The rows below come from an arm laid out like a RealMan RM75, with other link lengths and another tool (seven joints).
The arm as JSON. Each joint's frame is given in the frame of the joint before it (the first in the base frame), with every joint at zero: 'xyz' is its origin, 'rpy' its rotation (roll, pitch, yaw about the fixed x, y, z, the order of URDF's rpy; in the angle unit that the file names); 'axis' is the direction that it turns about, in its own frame. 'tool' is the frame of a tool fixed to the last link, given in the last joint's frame.
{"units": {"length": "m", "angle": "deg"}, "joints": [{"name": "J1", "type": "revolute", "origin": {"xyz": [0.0, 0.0, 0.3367], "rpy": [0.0, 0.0, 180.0]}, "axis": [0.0, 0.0, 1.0]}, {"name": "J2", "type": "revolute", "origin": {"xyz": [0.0, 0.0, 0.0], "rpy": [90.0, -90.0, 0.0]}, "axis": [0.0, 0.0, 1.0]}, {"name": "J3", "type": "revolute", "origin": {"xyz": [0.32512, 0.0, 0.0], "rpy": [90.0, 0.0, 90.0]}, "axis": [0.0, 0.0, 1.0]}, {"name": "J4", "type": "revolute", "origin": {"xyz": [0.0, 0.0, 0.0], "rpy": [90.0, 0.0, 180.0]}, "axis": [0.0, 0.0, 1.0]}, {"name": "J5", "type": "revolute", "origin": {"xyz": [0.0, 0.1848, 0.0], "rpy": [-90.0, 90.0, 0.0]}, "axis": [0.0, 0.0, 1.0]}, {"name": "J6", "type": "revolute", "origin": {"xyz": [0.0, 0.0, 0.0], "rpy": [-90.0, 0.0, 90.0]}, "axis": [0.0, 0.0, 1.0]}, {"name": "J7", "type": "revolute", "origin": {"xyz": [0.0, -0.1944, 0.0], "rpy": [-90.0, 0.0, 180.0]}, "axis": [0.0, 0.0, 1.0]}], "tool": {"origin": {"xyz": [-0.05, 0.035, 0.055], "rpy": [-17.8, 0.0, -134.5]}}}
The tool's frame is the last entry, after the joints.
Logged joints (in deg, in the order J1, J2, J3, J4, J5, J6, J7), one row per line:
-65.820 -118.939 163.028 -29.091 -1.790 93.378 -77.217
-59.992 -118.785 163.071 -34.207 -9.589 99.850 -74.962
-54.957 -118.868 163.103 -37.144 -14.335 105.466 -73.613
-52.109 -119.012 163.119 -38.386 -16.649 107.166 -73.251
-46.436 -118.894 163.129 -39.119 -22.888 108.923 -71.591
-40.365 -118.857 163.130 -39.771 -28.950 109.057 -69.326
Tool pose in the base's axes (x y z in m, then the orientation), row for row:
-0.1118 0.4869 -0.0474 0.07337 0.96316 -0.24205 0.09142
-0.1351 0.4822 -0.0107 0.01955 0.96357 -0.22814 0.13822
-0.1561 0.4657 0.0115 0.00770 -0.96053 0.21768 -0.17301
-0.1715 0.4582 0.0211 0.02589 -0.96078 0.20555 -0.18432
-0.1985 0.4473 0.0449 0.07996 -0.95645 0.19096 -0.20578
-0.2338 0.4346 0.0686 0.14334 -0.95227 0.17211 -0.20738
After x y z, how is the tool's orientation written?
As a quaternion, w x y z.
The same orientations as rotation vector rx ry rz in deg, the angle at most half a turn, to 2 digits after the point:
165.71 -41.64 15.73
171.32 -40.56 24.57
-172.05 38.99 -30.99
-170.15 36.40 -32.64
-163.91 32.73 -35.27
-157.34 28.44 -34.26

